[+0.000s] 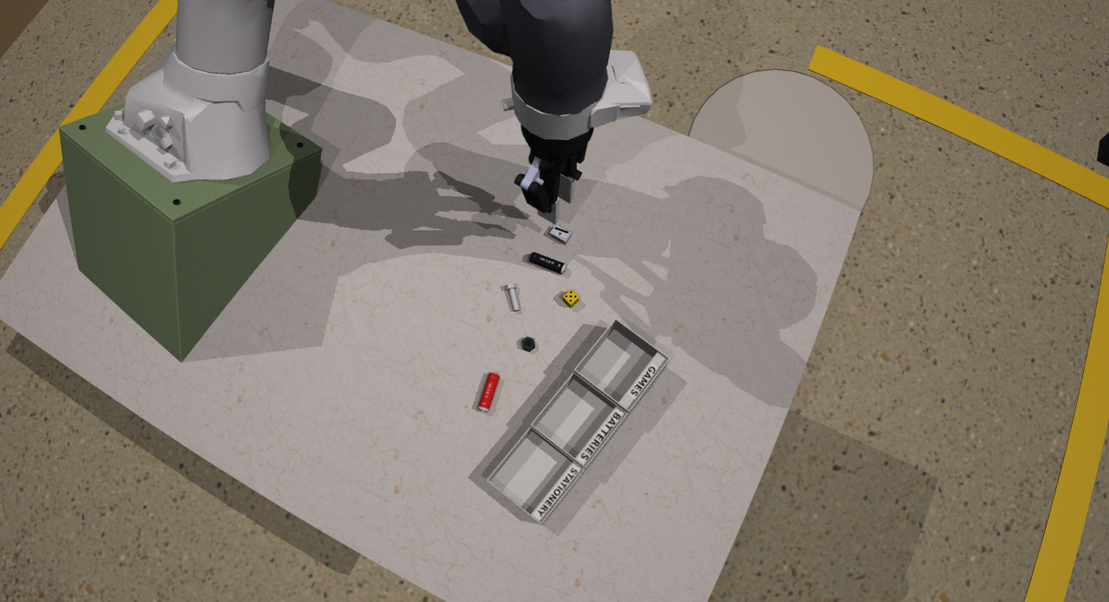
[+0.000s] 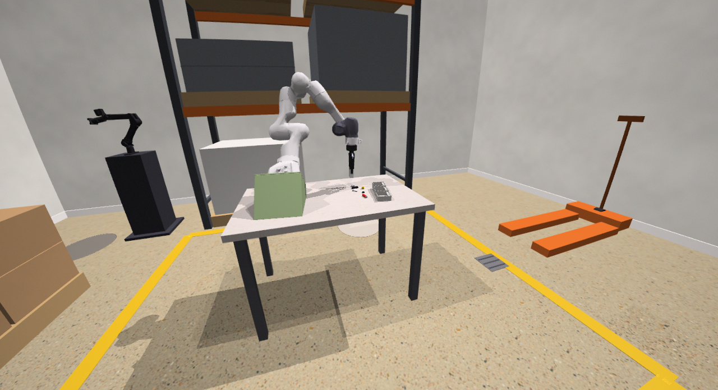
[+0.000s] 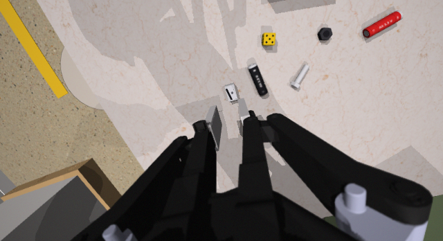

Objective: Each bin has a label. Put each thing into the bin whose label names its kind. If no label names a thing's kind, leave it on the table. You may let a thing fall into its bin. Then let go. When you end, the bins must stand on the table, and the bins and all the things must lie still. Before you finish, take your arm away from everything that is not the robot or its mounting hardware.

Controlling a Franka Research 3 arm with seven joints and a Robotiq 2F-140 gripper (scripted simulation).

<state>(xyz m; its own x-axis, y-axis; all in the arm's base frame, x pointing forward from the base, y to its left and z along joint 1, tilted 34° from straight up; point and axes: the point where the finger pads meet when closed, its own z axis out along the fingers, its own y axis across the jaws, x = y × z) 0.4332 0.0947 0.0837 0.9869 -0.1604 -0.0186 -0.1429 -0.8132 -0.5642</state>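
Right now the black battery is 10 mm ahead of my hand, 50 mm to the right of it and 100 mm below it. Also, from my hand: black nut (30 mm ahead, 160 mm to the right, 100 mm below); silver bolt (20 mm behind, 110 mm to the right, 100 mm below); yellow die (60 mm ahead, 80 mm to the right, 100 mm below).
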